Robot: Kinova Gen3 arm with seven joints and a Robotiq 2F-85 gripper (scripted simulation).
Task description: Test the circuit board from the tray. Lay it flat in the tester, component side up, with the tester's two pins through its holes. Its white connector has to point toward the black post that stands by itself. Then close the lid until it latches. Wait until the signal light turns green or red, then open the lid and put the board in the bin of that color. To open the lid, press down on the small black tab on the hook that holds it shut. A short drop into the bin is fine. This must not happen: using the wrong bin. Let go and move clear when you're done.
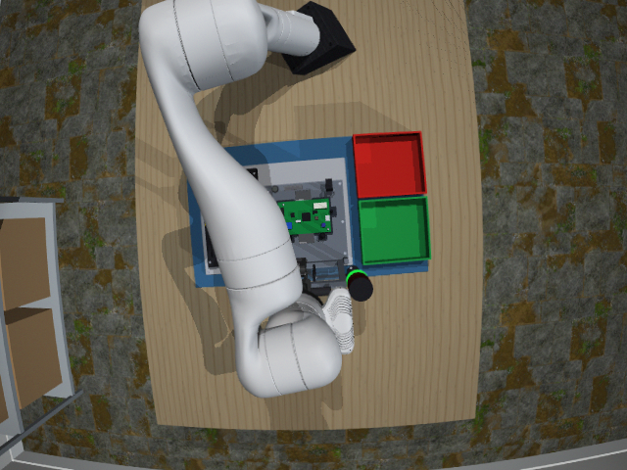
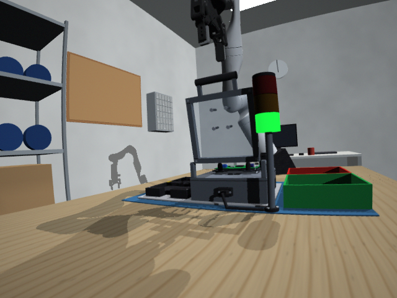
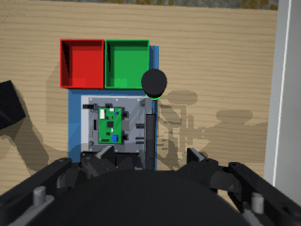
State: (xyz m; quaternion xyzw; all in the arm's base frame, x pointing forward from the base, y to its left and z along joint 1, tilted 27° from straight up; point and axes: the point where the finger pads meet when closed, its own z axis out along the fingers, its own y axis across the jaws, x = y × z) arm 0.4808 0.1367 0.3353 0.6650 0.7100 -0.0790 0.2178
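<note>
Right now my hand is 26 cm above the green circuit board and 13 cm past it. The rest, counted from my hand: black hook (25 cm below, 20 cm behind, 5 cm to the left); clear lid (15 cm below, 2 cm behind); green bin (32 cm below, 20 cm to the left, 9 cm behind).
</note>
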